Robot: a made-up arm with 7 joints. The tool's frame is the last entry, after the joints. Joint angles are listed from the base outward.
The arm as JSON. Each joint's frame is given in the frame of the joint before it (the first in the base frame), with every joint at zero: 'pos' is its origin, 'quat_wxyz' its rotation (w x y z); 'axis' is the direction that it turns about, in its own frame. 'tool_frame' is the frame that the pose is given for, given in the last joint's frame.
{
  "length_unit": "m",
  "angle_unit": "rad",
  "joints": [
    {
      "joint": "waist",
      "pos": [
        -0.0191,
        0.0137,
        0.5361
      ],
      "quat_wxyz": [
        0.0,
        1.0,
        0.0,
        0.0
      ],
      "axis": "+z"
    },
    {
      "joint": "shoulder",
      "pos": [
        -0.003,
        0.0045,
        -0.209
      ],
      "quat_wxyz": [
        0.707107,
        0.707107,
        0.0,
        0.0
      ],
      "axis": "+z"
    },
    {
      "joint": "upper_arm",
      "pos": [
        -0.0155,
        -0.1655,
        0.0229
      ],
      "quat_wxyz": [
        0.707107,
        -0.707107,
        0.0,
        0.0
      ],
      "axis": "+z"
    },
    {
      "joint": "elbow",
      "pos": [
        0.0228,
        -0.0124,
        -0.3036
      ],
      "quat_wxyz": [
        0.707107,
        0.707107,
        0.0,
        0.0
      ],
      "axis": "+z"
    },
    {
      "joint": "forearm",
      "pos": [
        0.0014,
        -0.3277,
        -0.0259
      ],
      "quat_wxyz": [
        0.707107,
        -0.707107,
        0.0,
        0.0
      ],
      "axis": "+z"
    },
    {
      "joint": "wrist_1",
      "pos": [
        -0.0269,
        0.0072,
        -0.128
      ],
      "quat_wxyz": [
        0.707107,
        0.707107,
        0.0,
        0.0
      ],
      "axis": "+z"
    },
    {
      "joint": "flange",
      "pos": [
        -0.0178,
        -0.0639,
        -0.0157
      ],
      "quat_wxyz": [
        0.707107,
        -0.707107,
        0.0,
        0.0
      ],
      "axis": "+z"
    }
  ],
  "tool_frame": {
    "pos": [
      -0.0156,
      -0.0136,
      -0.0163
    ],
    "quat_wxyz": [
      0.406,
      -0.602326,
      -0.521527,
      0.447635
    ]
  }
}
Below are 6 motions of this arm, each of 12 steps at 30 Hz.
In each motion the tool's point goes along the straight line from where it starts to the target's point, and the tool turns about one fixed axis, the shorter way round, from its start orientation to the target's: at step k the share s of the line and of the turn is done. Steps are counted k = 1, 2, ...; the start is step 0. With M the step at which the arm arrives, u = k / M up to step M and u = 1 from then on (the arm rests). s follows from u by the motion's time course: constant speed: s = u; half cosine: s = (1 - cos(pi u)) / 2; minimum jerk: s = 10 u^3 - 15 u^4 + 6 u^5.
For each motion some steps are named. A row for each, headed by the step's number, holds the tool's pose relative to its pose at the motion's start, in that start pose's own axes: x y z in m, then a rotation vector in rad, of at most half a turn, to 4 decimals.
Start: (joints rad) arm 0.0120 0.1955 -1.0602 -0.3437 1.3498 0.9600 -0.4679
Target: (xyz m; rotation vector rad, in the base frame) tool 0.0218 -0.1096 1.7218 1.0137 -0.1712 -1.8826
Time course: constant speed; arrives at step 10
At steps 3, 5, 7, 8, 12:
3: -0.0099 -0.0205 0.0080 0.1226 -0.0522 -0.0634
5: -0.0165 -0.0341 0.0134 0.2043 -0.0870 -0.1056
7: -0.0231 -0.0478 0.0187 0.2860 -0.1218 -0.1479
8: -0.0264 -0.0546 0.0214 0.3269 -0.1392 -0.1690
12: -0.0330 -0.0683 0.0267 0.4086 -0.1741 -0.2112

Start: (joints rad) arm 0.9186 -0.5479 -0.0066 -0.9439 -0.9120 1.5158 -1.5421
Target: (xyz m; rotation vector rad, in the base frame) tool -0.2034 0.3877 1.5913 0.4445 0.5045 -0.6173
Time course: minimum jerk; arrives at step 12
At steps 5, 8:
5: 0.1125 0.0476 0.1075 -0.0526 0.2210 -0.0026
8: 0.2564 0.1084 0.2450 -0.1200 0.5038 -0.0059

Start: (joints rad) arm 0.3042 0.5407 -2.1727 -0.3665 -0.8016 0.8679 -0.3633
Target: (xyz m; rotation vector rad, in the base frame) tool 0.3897 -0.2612 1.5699 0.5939 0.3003 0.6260
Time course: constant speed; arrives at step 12
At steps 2, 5, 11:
2: -0.0040 0.0122 -0.0137 -0.0901 -0.0678 -0.1101
5: -0.0100 0.0305 -0.0342 -0.2252 -0.1694 -0.2753
11: -0.0221 0.0672 -0.0753 -0.4955 -0.3728 -0.6058

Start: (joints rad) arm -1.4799 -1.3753 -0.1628 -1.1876 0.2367 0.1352 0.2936
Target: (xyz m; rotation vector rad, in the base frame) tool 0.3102 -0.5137 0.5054 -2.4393 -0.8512 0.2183
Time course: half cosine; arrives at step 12
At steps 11, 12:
11: 0.3197 -0.2005 -0.1119 -0.0248 -0.0261 -0.4797
12: 0.3253 -0.2040 -0.1138 -0.0252 -0.0265 -0.4880

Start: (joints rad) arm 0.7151 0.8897 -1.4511 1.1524 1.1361 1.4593 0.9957
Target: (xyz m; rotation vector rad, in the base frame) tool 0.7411 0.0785 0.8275 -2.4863 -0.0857 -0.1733
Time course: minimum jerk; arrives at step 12
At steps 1, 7, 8, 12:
1: -0.0003 0.0011 0.0007 -0.0030 -0.0011 -0.0001
7: -0.0337 0.1352 0.0936 -0.3796 -0.1473 -0.0176
8: -0.0408 0.1635 0.1132 -0.4591 -0.1782 -0.0213
12: -0.0516 0.2069 0.1432 -0.5810 -0.2255 -0.0269

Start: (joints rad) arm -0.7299 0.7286 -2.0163 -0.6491 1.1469 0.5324 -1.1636
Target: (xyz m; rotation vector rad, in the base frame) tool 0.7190 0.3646 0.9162 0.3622 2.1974 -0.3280
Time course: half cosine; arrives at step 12
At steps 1, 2, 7, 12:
1: 0.0057 -0.0017 0.0036 0.0002 0.0009 -0.0126
2: 0.0225 -0.0068 0.0142 0.0010 0.0034 -0.0495
7: 0.2110 -0.0635 0.1333 0.0090 0.0321 -0.4648
12: 0.3352 -0.1008 0.2117 0.0142 0.0510 -0.7385

